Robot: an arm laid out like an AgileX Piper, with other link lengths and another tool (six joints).
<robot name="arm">
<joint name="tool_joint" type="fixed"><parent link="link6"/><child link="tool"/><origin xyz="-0.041 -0.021 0.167" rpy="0 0.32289 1.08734"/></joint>
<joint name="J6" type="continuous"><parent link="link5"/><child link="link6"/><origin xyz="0 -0.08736 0" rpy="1.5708 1.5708 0"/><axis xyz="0 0 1"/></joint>
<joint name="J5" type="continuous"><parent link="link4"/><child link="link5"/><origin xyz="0 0 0" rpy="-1.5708 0 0"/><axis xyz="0 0 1"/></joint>
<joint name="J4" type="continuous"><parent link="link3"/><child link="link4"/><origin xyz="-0.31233 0.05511 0" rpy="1.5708 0 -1.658"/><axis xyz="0 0 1"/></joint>
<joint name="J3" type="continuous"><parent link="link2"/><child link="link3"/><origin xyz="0.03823 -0.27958 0" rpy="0 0 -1.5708"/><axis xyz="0 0 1"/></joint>
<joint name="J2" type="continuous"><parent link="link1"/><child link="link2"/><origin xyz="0 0 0" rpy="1.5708 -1.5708 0"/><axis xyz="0 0 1"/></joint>
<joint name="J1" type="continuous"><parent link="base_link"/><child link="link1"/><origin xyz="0 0 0.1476" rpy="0 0 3.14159"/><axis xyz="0 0 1"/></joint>
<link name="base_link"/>
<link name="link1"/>
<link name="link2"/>
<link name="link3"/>
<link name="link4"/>
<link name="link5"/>
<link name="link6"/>
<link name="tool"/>
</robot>
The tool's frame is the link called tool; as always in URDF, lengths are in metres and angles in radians. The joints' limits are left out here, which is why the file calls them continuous.
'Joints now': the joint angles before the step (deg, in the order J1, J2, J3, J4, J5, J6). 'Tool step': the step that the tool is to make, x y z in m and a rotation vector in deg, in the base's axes. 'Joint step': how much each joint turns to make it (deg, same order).
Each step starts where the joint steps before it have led.
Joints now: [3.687, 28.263, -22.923, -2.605, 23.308, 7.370]
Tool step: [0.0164, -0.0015, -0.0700, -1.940, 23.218, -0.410]
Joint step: [0.003, 19.139, -10.902, -0.003, 15.062, -0.469]
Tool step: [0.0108, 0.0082, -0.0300, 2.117, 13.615, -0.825]
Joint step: [0.012, 13.294, -9.200, 3.000, 9.359, 0.131]
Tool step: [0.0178, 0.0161, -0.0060, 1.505, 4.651, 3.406]
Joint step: [-0.004, 8.472, -6.851, 4.067, 3.081, -4.761]
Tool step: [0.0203, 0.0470, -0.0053, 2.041, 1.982, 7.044]
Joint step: [4.460, 8.466, -6.581, 3.974, 0.222, -3.962]
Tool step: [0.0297, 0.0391, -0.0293, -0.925, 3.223, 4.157]
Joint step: [4.733, 12.020, -8.148, -0.587, -0.621, 0.728]
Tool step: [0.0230, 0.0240, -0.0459, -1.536, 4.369, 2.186]
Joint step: [2.440, 11.852, -7.293, -0.626, -0.001, 0.517]
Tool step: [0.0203, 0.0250, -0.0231, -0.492, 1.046, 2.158]
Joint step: [2.202, 7.910, -6.790, -0.237, 0.007, 0.152]
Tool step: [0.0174, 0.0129, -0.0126, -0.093, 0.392, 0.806]
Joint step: [0.738, 5.317, -5.506, 0.002, 0.595, -0.004]
